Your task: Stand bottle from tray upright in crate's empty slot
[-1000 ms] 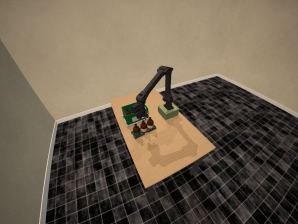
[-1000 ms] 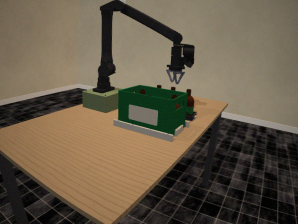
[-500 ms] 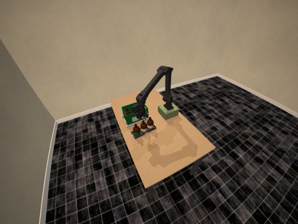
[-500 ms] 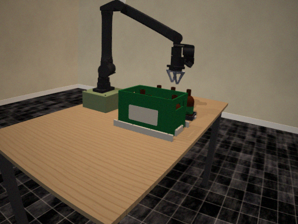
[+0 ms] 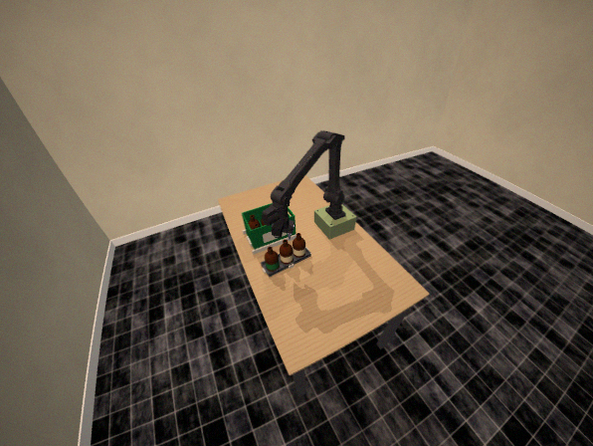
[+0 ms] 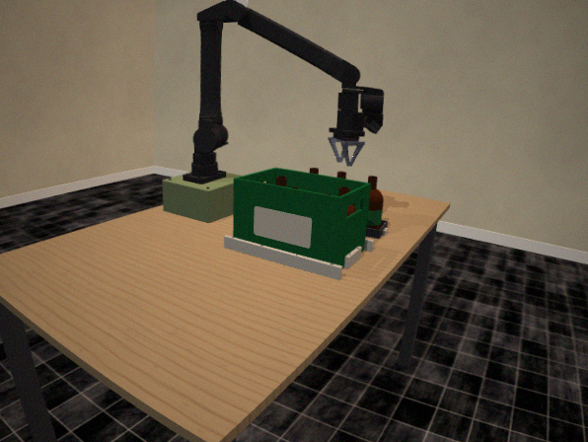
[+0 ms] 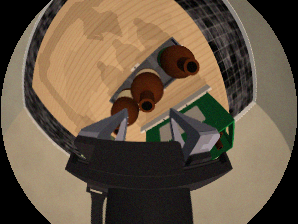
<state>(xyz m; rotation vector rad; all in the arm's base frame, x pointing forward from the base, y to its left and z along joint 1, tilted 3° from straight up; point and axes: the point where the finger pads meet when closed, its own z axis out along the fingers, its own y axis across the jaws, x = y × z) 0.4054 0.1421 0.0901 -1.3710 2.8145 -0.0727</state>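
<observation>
The brown bottle lies 11 cm below my hand. From my hand the other things lie so: green crate: 24 cm to the right, 11 cm below, 1 cm ahead; dark tray: 18 cm below.
</observation>
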